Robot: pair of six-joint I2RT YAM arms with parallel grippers.
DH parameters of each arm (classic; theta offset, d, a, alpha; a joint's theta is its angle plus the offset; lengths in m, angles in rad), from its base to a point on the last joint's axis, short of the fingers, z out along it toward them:
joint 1: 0 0.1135 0.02 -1.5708
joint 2: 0 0 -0.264 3.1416
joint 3: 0.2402 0 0.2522 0
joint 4: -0.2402 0 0.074 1.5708
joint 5: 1.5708 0 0 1.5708
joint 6: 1.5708 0.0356 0 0
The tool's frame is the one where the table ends.
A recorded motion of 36 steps. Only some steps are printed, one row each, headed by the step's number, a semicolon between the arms.
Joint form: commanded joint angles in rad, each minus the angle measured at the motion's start. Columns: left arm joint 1, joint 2, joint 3, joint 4, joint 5, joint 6; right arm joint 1, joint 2, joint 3, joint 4, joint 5, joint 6.
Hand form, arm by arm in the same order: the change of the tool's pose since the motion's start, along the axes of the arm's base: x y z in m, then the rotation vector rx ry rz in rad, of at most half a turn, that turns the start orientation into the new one. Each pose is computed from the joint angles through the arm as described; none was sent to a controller.
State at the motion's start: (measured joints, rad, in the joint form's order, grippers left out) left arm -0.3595 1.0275 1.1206 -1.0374 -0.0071 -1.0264; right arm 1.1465 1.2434 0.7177 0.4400 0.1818 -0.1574
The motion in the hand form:
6: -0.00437 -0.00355 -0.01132 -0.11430 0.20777 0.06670; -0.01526 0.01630 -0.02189 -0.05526 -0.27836 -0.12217
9: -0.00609 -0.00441 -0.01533 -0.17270 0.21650 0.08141; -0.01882 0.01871 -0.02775 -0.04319 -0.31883 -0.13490
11: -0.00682 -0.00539 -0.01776 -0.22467 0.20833 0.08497; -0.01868 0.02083 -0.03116 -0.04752 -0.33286 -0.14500
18: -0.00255 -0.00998 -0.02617 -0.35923 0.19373 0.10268; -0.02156 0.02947 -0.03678 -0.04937 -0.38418 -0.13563
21: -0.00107 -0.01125 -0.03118 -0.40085 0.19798 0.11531; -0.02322 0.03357 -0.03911 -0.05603 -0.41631 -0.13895
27: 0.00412 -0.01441 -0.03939 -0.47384 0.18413 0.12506; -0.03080 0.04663 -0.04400 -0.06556 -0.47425 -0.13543
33: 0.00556 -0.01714 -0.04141 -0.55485 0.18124 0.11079; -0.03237 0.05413 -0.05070 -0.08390 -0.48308 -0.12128
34: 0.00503 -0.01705 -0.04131 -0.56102 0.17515 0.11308; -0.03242 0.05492 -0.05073 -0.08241 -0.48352 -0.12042
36: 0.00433 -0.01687 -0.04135 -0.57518 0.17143 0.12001; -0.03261 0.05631 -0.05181 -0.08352 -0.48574 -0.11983
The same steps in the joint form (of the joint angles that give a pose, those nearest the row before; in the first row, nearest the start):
6: -0.0039 0.0365 0.0035 -0.1135 0.1165 -0.1548; 0.0959 0.1118 -0.0785 0.3260 0.2239 -0.2874
9: -0.0040 0.0195 -0.0256 -0.0829 0.1563 -0.1994; 0.1126 0.1428 -0.1006 0.4194 0.2480 -0.3287
11: -0.0040 0.0025 -0.0510 -0.0424 0.1898 -0.2301; 0.1156 0.1636 -0.1039 0.4516 0.2601 -0.3459
18: -0.0040 -0.0176 -0.1163 0.0858 0.2697 -0.3235; 0.1335 0.2201 -0.0997 0.5364 0.2625 -0.4026
21: -0.0033 -0.0224 -0.1446 0.1289 0.2930 -0.3601; 0.1434 0.2473 -0.0960 0.5777 0.2717 -0.4407
27: -0.0027 -0.0256 -0.1951 0.2313 0.3292 -0.4151; 0.1802 0.3154 -0.0733 0.6562 0.2959 -0.5118
33: -0.0033 -0.0363 -0.2252 0.3050 0.3867 -0.4623; 0.1903 0.3564 -0.0594 0.6701 0.2944 -0.5252
34: -0.0040 -0.0419 -0.2298 0.3134 0.3857 -0.4687; 0.1909 0.3597 -0.0568 0.6721 0.2939 -0.5253
36: -0.0040 -0.0494 -0.2368 0.3254 0.3880 -0.4843; 0.1926 0.3680 -0.0539 0.6781 0.2947 -0.5281

